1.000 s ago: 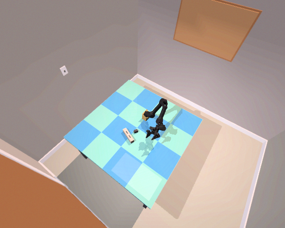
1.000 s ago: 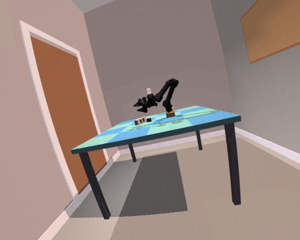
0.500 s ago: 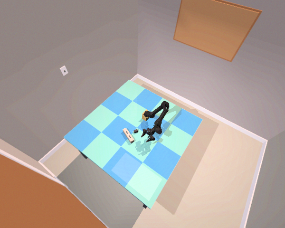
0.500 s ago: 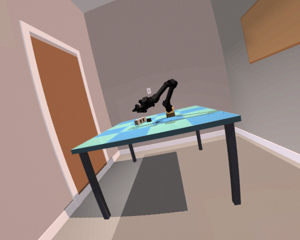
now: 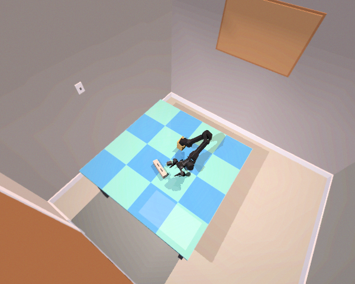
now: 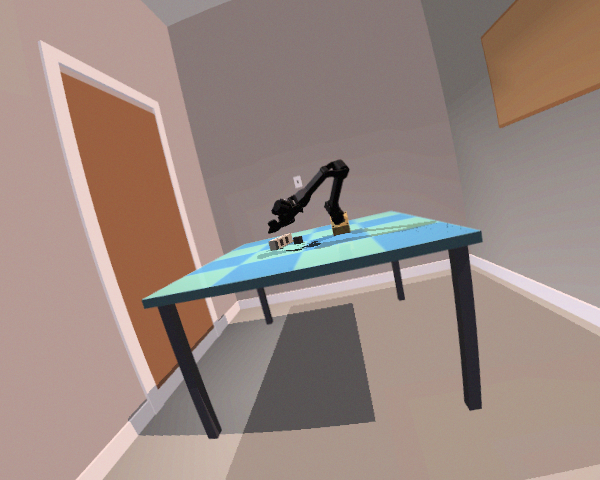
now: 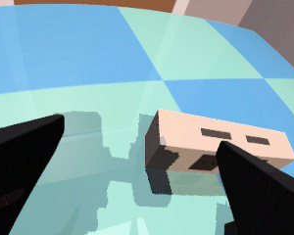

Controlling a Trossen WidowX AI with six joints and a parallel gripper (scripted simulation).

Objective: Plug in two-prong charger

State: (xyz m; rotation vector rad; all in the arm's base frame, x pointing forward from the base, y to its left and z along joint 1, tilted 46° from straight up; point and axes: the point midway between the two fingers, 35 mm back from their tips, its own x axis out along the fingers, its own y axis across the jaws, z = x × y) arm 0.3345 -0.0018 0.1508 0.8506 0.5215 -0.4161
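My gripper tip is now 10 cm to the left of the two-prong charger, 10 cm past it and 10 cm above it.
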